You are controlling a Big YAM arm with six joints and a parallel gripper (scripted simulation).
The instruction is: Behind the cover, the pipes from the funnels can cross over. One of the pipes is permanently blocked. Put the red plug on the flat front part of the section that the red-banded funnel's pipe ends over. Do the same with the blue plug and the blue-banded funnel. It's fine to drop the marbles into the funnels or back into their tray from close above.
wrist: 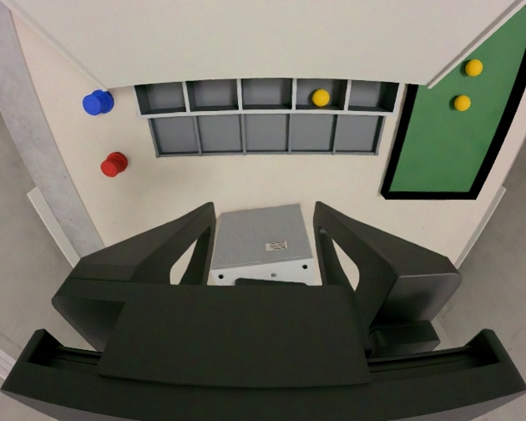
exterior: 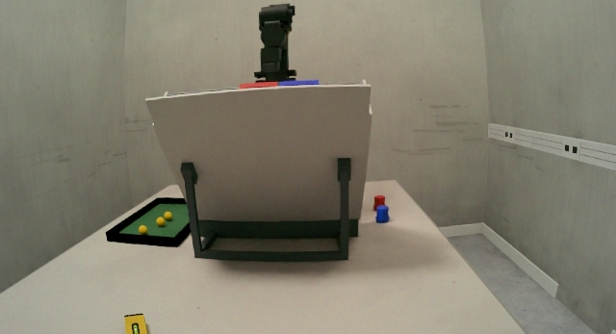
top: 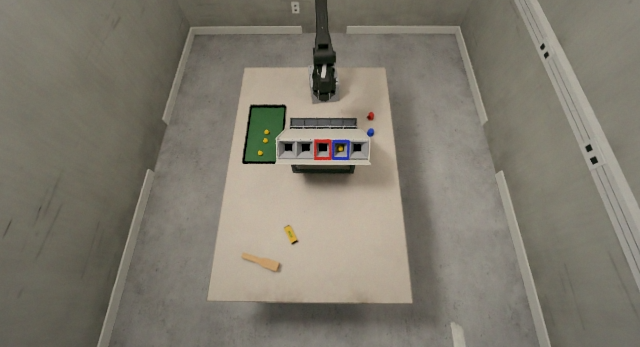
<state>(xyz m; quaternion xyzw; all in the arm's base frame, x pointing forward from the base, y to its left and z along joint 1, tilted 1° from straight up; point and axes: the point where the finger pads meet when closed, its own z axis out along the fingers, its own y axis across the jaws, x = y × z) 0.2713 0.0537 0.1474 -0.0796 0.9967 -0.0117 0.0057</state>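
Right now the green marble tray is 8 cm ahead of my hand, 33 cm to the right of it and 29 cm below it. From my hand the other things lie so: blue band: 28 cm ahead, 12 cm to the left, 2 cm above; then cover: 14 cm ahead, 2 cm to the left, 9 cm below; then red band: 29 cm ahead, 5 cm to the left, 2 cm above.
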